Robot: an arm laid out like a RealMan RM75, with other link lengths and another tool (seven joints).
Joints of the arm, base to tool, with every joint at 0 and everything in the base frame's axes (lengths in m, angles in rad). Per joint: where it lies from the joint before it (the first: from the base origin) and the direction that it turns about. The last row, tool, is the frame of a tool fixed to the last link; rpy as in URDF.
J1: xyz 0 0 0.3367 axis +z
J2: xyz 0 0 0 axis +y
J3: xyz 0 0 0.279 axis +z
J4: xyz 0 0 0 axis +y
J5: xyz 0 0 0.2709 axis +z
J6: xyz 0 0 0 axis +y
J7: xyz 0 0 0.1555 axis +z
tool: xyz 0.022 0.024 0.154 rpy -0.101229 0 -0.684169
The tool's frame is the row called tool.
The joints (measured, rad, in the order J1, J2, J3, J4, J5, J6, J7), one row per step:
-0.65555 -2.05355 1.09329 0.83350 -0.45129 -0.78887 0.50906
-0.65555 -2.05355 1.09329 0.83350 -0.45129 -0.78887 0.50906
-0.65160 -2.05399 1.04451 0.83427 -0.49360 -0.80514 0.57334
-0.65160 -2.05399 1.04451 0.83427 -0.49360 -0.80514 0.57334
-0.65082 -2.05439 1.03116 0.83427 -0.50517 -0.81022 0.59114
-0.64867 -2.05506 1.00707 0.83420 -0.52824 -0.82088 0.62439
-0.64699 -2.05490 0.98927 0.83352 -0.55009 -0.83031 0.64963
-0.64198 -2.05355 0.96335 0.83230 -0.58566 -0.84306 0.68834
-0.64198 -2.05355 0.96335 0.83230 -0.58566 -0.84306 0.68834
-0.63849 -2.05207 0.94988 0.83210 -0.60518 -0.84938 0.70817
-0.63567 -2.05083 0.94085 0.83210 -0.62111 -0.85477 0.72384
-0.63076 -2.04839 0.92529 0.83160 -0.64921 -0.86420 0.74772
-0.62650 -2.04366 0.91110 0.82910 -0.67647 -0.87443 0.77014
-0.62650 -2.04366 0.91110 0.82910 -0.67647 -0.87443 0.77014
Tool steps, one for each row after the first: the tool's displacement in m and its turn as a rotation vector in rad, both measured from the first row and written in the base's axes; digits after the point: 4 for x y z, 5 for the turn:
0.0000 0.0000 0.0000 0.00000 0.00000 0.00000
0.0010 -0.0011 0.0046 0.00120 -0.03083 -0.00945
0.0010 -0.0011 0.0046 0.00120 -0.03083 -0.00945
0.0015 -0.0015 0.0056 0.00101 -0.03950 -0.01261
0.0025 -0.0026 0.0070 -0.00012 -0.05690 -0.01848
0.0040 -0.0035 0.0079 -0.00090 -0.07399 -0.02310
0.0054 -0.0050 0.0103 0.00073 -0.10009 -0.03025
0.0054 -0.0050 0.0103 0.00073 -0.10009 -0.03025
0.0059 -0.0056 0.0124 0.00360 -0.11391 -0.03405
0.0066 -0.0062 0.0137 0.00488 -0.12444 -0.03804
0.0078 -0.0071 0.0164 0.00883 -0.14498 -0.04308
0.0084 -0.0079 0.0195 0.01206 -0.16378 -0.04750
0.0084 -0.0079 0.0195 0.01206 -0.16378 -0.04750

